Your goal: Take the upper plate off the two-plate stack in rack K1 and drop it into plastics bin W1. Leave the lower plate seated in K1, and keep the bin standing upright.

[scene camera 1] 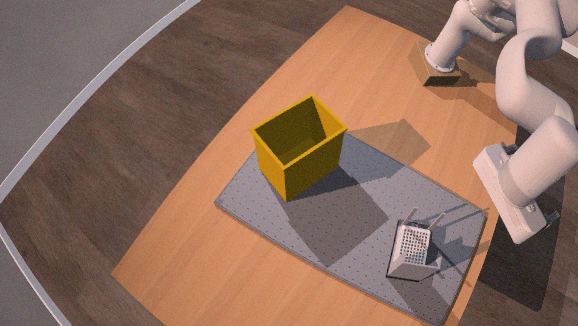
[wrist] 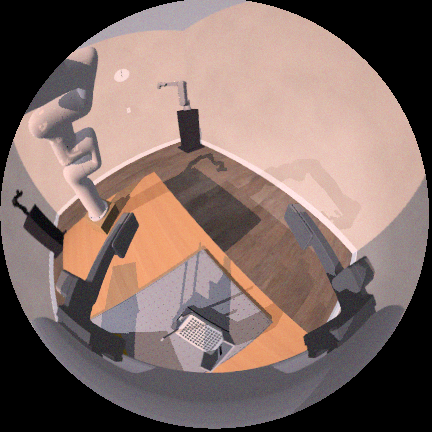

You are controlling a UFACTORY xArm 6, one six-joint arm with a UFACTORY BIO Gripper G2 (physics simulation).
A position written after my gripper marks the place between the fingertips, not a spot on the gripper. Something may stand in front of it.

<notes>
In view: my gripper [scene camera 1: 535, 181] and a yellow bin W1 [scene camera 1: 296, 147].
My gripper is seen too in the wrist view [wrist: 209, 214].
</notes>
